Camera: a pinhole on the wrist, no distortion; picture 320 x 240 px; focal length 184.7 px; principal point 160.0 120.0 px. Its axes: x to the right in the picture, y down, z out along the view. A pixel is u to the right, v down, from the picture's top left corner.
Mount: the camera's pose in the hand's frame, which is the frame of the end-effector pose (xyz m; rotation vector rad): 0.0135 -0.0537 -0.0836 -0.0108 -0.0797 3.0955
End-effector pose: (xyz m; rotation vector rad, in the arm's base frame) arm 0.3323 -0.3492 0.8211 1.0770 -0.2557 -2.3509
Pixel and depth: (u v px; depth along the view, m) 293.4 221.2 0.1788
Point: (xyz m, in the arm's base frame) 0.2703 -0.1579 0.8998
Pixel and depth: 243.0 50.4 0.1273
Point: 0.3172 -0.3201 0.8751
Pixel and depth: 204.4 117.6 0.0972
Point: 0.3059 -0.2969 0.8154
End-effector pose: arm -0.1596 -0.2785 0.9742 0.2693 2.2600 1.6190
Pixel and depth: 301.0 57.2 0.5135
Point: 0.3481 0.0099 1.0170
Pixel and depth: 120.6 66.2 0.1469
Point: -0.1754 -0.2118 0.9289
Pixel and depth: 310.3 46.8 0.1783
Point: -0.0033 -0.2338 0.9814
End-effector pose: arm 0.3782 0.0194 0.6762 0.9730 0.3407 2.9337
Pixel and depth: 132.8 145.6 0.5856
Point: 0.5938 0.2907 1.0814
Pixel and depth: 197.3 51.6 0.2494
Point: 0.5081 0.0221 0.7945
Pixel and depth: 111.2 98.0 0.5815
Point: 0.5423 0.1552 1.1599
